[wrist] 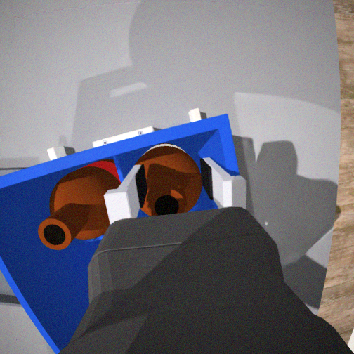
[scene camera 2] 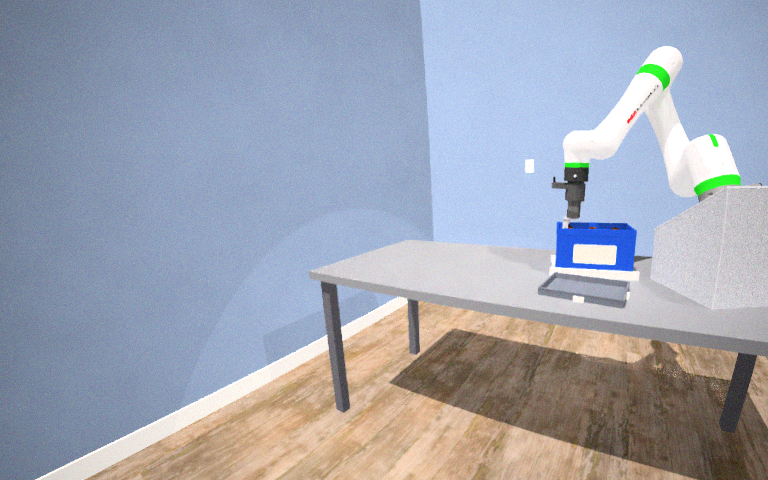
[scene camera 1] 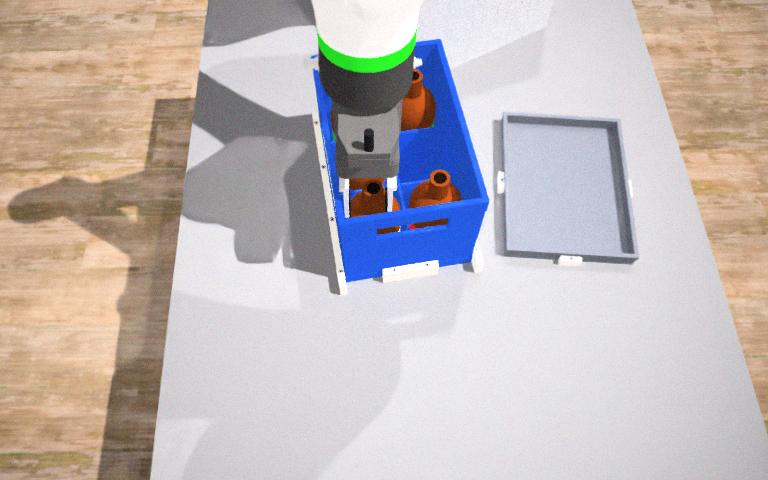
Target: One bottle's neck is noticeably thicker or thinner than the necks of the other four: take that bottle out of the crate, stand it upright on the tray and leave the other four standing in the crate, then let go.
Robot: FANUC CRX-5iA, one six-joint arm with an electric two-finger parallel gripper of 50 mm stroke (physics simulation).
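Frame: origin at the arm's base, x ahead, y left, z up, level; centimetres.
Where they show: gripper, fingertip midpoint: [scene camera 1: 368,210].
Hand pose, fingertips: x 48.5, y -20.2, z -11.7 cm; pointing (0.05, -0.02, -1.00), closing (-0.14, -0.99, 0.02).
Things, the pixels of their top centre, and the offset from my fingertips. "*": a spot on its surface instead. Level surfaces: height alone.
- blue crate at its top centre: [scene camera 1: 394,123] [scene camera 2: 593,225] dx -10.2, dy +5.2, dz +3.7 cm
- near-left brown bottle at its top centre: [scene camera 1: 373,188] dx -1.6, dy +1.0, dz +2.5 cm
- near-right bottle at its top centre: [scene camera 1: 440,177] dx -1.6, dy +9.6, dz +2.5 cm
- far-right bottle at its top centre: [scene camera 1: 413,75] dx -18.9, dy +9.6, dz +2.5 cm
- grey tray at a spot on its surface: [scene camera 1: 555,186] [scene camera 2: 585,289] * dx -6.7, dy +30.7, dz -13.3 cm
- white rail at its top centre: [scene camera 1: 327,192] dx -10.2, dy -4.7, dz -10.8 cm
- white block at a spot on its surface: [scene camera 1: 410,271] * dx +4.6, dy +5.1, dz -11.1 cm
- table at its surface level: dz -13.8 cm
My gripper [scene camera 1: 368,211] [scene camera 2: 566,225] [wrist: 173,174] is open, pointing down into the near left corner of the blue crate [scene camera 1: 407,249] [scene camera 2: 625,249] [wrist: 25,225]. Its fingers stand on either side of the near-left brown bottle [scene camera 1: 370,204] [wrist: 175,160], with nothing gripped. The near-right bottle [scene camera 1: 434,195] [wrist: 82,215] stands in the neighbouring compartment. A far-right bottle [scene camera 1: 416,107] also stands in the crate. The bottle behind the near-left one and a far-left bottle are mostly hidden by the gripper and arm. The grey tray [scene camera 1: 555,186] [scene camera 2: 586,288] lies right of the crate.
A white rail [scene camera 1: 327,192] runs along the crate's left side, and a white block [scene camera 1: 410,271] sits at its near side. Small white blocks edge the tray. The crate walls rise around the bottles. The arm's pale pedestal [scene camera 2: 702,249] stands on the table [scene camera 2: 453,277] beyond the crate.
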